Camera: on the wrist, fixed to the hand. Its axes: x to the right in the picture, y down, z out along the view.
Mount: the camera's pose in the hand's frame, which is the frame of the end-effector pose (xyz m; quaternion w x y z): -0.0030 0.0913 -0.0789 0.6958 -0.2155 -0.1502 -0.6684
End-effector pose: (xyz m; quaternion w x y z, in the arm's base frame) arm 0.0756 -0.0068 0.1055 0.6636 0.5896 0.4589 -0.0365
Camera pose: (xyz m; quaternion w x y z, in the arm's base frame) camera 0.0830 0.0837 0.1850 0.6334 -0.0450 0.6216 -0.4587
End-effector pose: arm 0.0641 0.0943 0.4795 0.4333 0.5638 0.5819 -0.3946
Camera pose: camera 0.1505 0.1730 0.5097 0.2467 -0.1493 0.8018 -0.5235
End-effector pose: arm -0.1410 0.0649 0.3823 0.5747 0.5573 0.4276 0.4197
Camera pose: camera -0.2181 0.0867 0.4726 0.8648 0.0412 0.4933 -0.0837
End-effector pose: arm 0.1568 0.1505 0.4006 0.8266 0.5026 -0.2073 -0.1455
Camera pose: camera 0.1957 0.2540 0.4491 0.5551 0.2883 0.0989 -0.7739
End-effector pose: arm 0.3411 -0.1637 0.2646 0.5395 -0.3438 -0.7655 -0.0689
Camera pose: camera 0.4579 -0.1338 0.2700 0.1403 0.1458 -0.8287 -0.5219
